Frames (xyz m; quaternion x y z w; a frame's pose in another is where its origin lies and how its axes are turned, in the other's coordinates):
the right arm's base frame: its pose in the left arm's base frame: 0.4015 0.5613 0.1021 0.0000 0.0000 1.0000 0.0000
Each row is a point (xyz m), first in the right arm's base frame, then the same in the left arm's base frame.
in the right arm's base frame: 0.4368 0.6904 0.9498
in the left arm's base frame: -0.0353 -0.1291 1.0519
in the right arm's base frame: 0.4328 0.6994 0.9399
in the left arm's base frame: -0.0313 -0.1381 1.0420
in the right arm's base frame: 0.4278 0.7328 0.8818
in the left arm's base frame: -0.0263 -0.1715 0.9839
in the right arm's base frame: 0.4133 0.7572 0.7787
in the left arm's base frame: -0.0118 -0.1959 0.8808
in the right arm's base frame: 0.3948 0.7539 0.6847
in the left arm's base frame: 0.0067 -0.1926 0.7868
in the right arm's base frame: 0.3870 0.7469 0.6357
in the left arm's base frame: 0.0145 -0.1856 0.7378
